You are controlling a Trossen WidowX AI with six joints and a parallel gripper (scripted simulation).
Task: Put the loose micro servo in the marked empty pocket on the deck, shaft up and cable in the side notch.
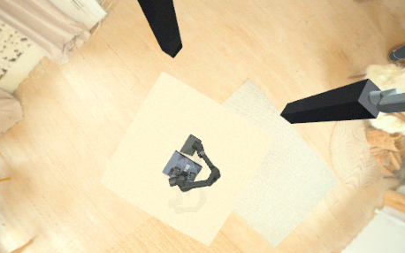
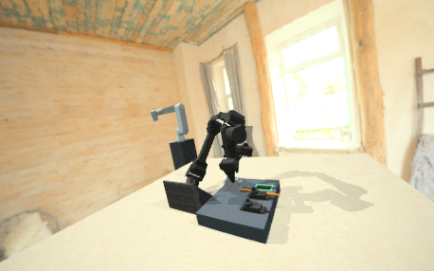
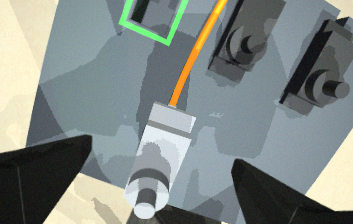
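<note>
The robot deck lies 10 mm behind my gripper tip, 30 mm to the right of it and 80 mm below it.
</note>
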